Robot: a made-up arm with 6 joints.
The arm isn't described. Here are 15 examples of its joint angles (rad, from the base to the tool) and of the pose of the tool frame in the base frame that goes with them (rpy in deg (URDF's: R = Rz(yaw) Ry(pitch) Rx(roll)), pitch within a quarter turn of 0, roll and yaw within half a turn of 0; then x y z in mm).
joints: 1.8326 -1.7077 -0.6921 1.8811 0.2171 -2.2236
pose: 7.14 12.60 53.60 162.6 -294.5 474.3
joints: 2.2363 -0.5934 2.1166 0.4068 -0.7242 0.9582
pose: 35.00 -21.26 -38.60 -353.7 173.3 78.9
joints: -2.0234 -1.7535 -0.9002 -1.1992 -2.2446 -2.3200
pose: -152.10 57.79 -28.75 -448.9 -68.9 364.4
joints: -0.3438 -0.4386 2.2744 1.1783 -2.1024 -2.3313
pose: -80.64 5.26 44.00 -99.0 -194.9 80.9
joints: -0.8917 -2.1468 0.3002 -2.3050 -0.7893 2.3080
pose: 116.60 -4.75 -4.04 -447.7 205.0 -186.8
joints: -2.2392 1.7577 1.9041 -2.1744 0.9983 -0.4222
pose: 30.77 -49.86 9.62 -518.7 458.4 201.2
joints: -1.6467 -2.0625 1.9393 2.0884 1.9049 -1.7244
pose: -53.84 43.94 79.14 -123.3 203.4 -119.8
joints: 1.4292 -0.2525 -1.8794 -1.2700 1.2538 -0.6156
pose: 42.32 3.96 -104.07 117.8 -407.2 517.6
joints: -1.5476 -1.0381 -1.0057 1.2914 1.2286 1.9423
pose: -20.83 -63.10 159.12 -110.7 247.2 287.2
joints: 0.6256 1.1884 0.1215 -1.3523 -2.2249 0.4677
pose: -120.97 -14.71 -92.04 729.3 176.7 127.8
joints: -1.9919 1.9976 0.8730 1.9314 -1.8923 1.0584
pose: 31.15 37.20 -24.72 -584.9 312.2 361.8
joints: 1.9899 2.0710 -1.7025 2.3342 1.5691 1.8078
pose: 163.26 60.53 81.33 -121.6 -390.9 -243.6
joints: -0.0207 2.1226 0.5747 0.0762 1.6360 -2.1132
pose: 1.93 -30.73 70.14 437.1 123.7 166.9
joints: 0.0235 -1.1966 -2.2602 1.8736 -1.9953 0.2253
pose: 34.77 60.56 79.24 296.0 -210.2 575.1
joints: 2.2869 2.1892 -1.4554 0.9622 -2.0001 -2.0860
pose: 90.05 -72.99 -104.28 -71.1 -107.3 -478.2
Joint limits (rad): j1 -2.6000..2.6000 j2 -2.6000..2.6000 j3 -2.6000..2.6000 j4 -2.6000..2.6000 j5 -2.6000..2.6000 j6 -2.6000..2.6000
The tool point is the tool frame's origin. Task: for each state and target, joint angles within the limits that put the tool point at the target. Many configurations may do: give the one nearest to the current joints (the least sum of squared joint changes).
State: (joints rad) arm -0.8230 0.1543 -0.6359 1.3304 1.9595 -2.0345
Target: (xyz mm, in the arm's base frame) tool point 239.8 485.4 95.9
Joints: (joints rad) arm -0.8709 0.4079 -0.6766 1.4302 2.0429 -2.1962
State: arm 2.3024 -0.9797 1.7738 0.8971 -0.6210 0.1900
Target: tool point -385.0 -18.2 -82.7
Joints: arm 1.9828 -1.1187 2.1654 0.9476 -0.4801 0.2779
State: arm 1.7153 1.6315 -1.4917 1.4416 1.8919 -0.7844
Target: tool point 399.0 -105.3 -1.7
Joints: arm 0.9756 1.6727 -0.6251 1.1433 1.4383 -0.8342
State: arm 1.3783 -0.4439 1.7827 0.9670 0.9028 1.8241
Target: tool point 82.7 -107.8 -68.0
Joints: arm 1.1411 -0.4358 1.3973 1.1071 0.0697 2.0103
